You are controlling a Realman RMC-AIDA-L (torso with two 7-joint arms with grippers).
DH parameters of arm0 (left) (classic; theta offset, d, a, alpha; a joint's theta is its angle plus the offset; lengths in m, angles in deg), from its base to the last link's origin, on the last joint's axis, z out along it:
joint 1: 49.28 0.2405 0 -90
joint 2: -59.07 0 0 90
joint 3: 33.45 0.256 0 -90
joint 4: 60.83 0 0 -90
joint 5: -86.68 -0.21 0 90
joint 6: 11.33 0 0 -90
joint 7: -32.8 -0.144 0 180
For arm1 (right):
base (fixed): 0 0 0 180
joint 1: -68.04 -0.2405 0 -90
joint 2: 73.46 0 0 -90
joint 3: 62.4 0.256 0 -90
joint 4: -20.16 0 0 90
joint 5: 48.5 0.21 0 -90
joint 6: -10.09 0 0 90
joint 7: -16.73 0.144 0 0
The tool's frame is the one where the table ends.
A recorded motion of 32 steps. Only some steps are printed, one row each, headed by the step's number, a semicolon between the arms.
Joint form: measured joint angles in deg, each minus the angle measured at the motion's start. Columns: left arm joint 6, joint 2, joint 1, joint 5, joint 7, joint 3, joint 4; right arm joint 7, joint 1, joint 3, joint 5, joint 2, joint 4, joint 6.
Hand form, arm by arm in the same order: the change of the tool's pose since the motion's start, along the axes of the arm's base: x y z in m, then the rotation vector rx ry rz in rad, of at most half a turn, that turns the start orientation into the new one. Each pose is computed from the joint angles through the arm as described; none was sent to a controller.
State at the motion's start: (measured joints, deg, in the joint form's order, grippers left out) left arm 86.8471 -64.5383 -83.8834 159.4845 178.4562 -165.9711 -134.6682; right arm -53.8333 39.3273 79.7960 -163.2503 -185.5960 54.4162 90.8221
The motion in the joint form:
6: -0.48 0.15 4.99 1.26 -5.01 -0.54 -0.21; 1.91 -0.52 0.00 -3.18 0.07 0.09 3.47
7: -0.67 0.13 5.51 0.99 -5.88 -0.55 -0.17; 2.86 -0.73 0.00 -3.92 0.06 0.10 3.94
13: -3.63 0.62 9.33 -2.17 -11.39 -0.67 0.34; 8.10 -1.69 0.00 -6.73 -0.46 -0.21 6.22
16: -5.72 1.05 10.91 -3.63 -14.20 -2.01 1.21; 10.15 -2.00 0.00 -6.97 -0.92 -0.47 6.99
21: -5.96 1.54 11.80 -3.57 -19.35 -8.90 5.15; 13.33 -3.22 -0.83 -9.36 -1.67 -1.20 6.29
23: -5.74 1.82 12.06 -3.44 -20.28 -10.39 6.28; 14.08 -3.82 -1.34 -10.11 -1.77 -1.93 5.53
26: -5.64 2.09 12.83 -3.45 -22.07 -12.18 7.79; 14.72 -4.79 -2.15 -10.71 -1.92 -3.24 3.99
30: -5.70 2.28 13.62 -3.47 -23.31 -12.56 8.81; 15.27 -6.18 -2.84 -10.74 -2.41 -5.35 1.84
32: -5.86 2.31 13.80 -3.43 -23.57 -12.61 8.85; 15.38 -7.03 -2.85 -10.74 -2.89 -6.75 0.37
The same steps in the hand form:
6: -0.0283 -0.0103 0.0049 0.0634 0.0024 0.0130; -0.0035 -0.0072 -0.0048 -0.0840 0.0045 0.0050
7: -0.0320 -0.0112 0.0045 0.0723 0.0104 0.0134; -0.0042 -0.0079 -0.0059 -0.1017 0.0068 -0.0033
13: -0.0654 -0.0150 0.0048 0.1485 0.0973 0.0501; -0.0098 -0.0124 -0.0148 -0.1897 0.0408 -0.0577
16: -0.0851 -0.0152 0.0094 0.2031 0.1356 0.0849; -0.0136 -0.0140 -0.0196 -0.2176 0.0685 -0.0802
21: -0.1150 -0.0186 0.0232 0.2878 0.1114 0.1419; -0.0173 -0.0136 -0.0313 -0.2717 0.0603 -0.1217
23: -0.1221 -0.0206 0.0261 0.3000 0.1028 0.1572; -0.0180 -0.0125 -0.0358 -0.2875 0.0506 -0.1343
26: -0.1338 -0.0252 0.0286 0.3186 0.0992 0.1776; -0.0197 -0.0098 -0.0428 -0.3015 0.0375 -0.1468
30: -0.1415 -0.0293 0.0278 0.3225 0.1029 0.1879; -0.0243 -0.0059 -0.0539 -0.3127 0.0380 -0.1605
32: -0.1429 -0.0298 0.0282 0.3272 0.1053 0.1895; -0.0274 -0.0038 -0.0617 -0.3150 0.0429 -0.1692

